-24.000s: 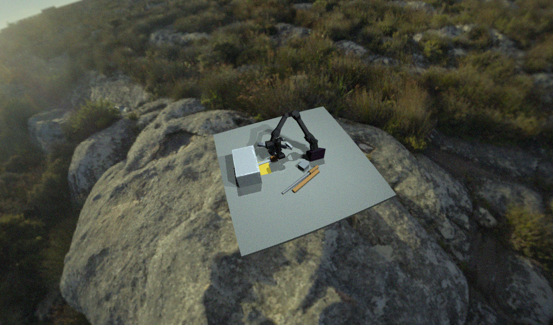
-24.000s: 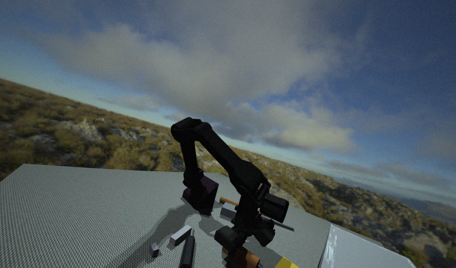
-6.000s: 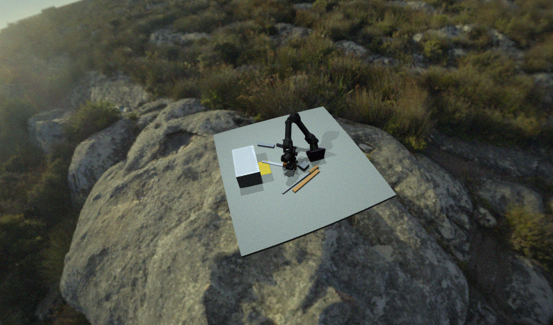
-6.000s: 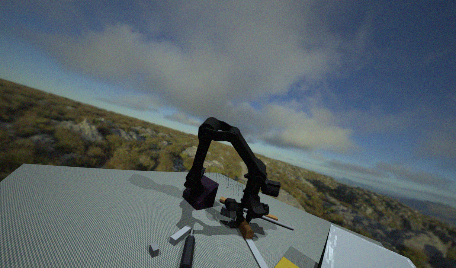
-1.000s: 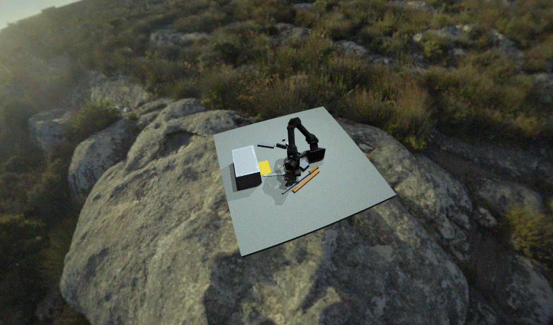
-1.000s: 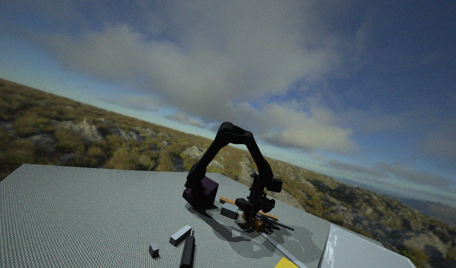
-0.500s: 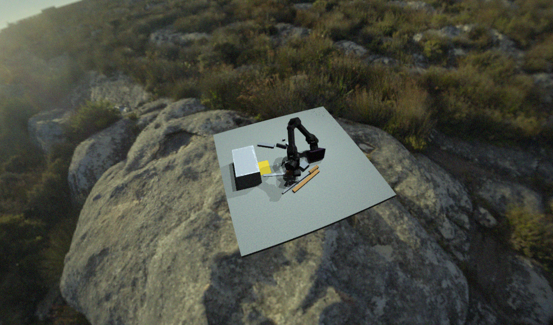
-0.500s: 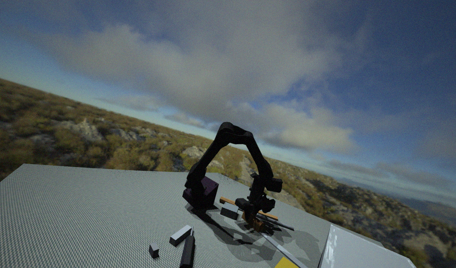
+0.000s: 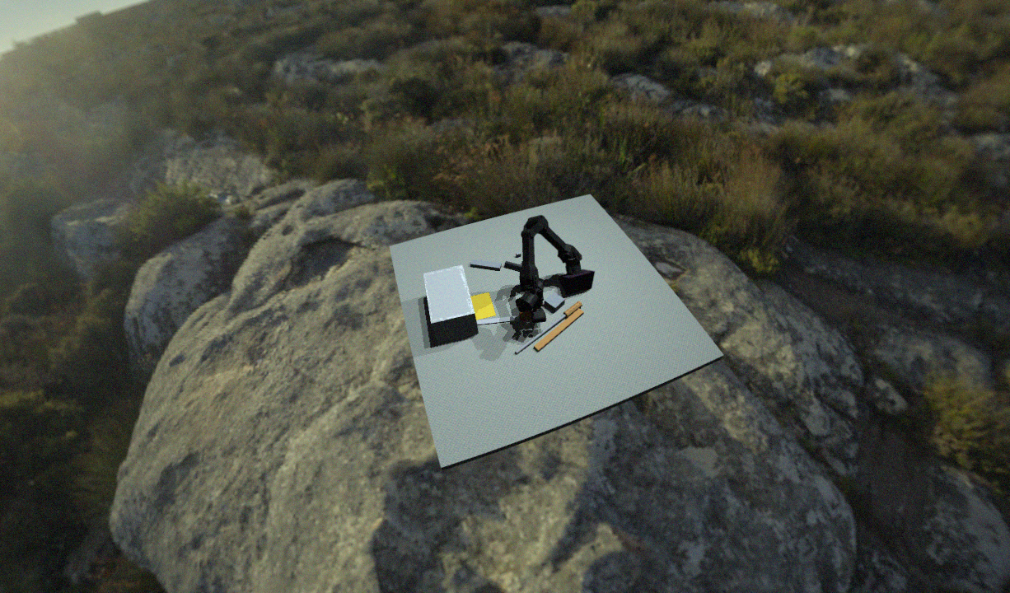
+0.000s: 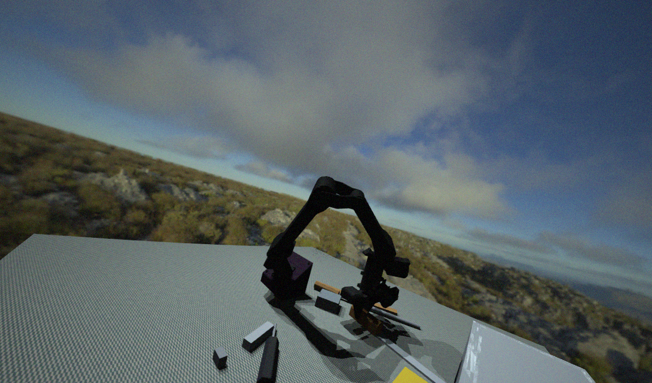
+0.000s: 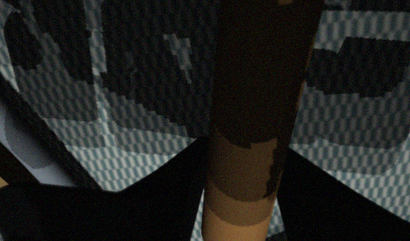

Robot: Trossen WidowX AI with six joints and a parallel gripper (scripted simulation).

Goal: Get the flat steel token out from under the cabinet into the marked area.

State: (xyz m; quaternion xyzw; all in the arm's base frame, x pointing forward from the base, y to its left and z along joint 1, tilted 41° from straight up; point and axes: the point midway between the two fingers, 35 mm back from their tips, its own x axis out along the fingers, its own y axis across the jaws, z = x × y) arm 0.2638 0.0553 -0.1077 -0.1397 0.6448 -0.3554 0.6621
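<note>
The grey block is 11 cm behind my gripper tip, 3 cm to the right of it and 1 cm above it. From my gripper tip the other things lie so: grey bar (31 cm to the right, 11 cm behind); then small grey cube (40 cm to the right, 9 cm behind); then wooden stick (12 cm to the left, 6 cm behind).
</note>
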